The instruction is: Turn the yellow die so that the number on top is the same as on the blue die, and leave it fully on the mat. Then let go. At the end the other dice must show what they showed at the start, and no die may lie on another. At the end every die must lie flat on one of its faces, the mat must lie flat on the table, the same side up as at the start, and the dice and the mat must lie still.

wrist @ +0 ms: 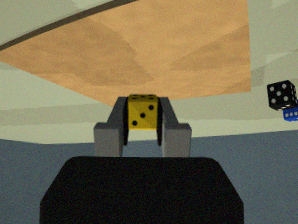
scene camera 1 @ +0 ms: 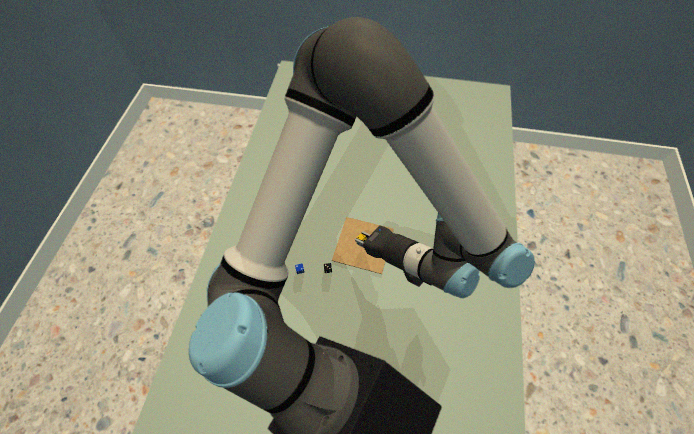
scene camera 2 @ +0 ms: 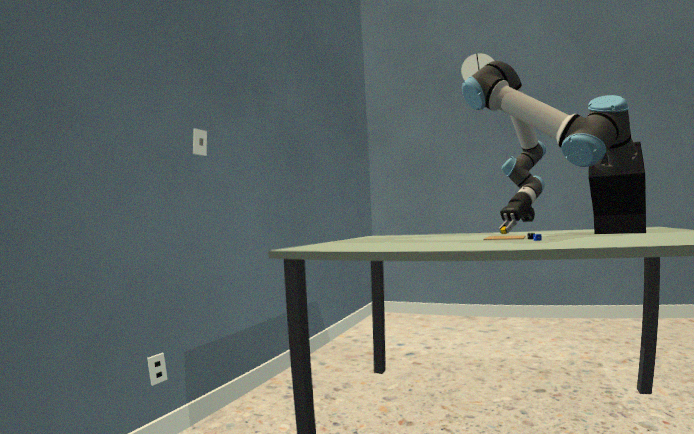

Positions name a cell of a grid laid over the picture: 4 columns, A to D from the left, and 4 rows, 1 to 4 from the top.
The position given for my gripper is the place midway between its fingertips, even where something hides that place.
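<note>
Gripper (scene camera 1: C3) seen; the wrist view also shows my gripper (wrist: B2). A yellow die (wrist: B2) is visible. A tan mat (scene camera 1: C3) is in sight, and the wrist view shows the mat (wrist: B2) too.
</note>
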